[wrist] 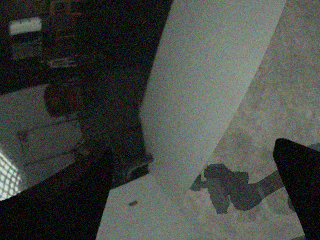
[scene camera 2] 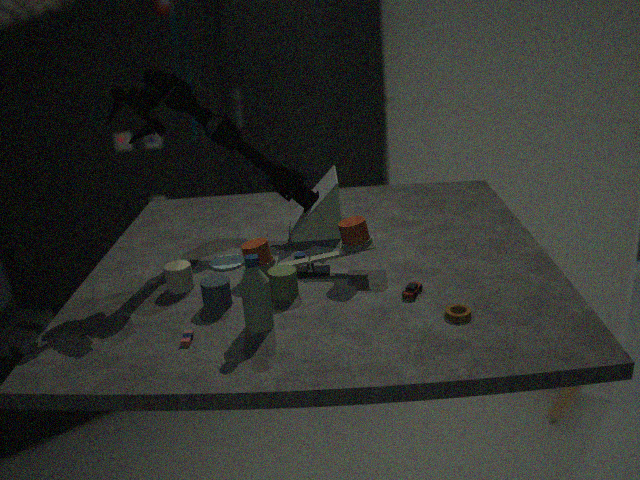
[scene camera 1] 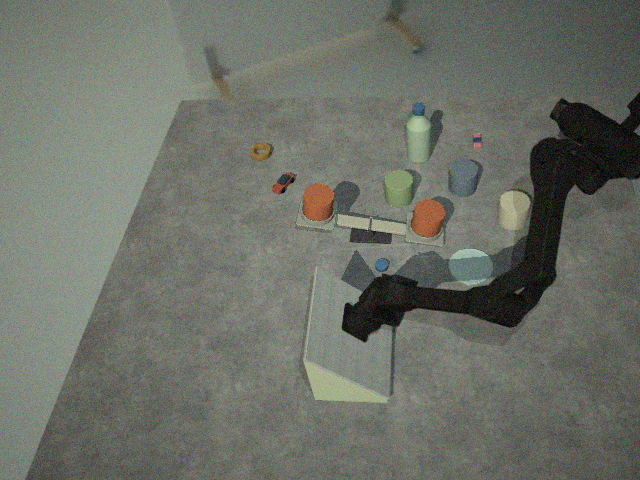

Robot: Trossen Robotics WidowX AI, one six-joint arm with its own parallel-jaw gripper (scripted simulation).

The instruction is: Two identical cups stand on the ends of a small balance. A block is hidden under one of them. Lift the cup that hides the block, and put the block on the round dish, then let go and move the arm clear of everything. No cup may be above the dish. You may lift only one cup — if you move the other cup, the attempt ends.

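Observation:
A bottle (scene camera 1: 418, 126) shares the scene with a small balance (scene camera 1: 370, 224), a pale blue round dish (scene camera 1: 469, 266) and a cream cup (scene camera 1: 514, 206). There is an orange cup (scene camera 1: 428, 217), and there is also an orange cup (scene camera 1: 318, 199). A blue-grey cup (scene camera 2: 216, 292) appears again at its place in the other scene view, the blue-grey cup (scene camera 1: 463, 174). In the wrist view the blue-grey cup is out of frame, and the bottle is out of frame in the wrist view as well. The gripper (scene camera 2: 117, 133), visible too from the wrist as the gripper (wrist: 198, 152), is open and holds nothing.

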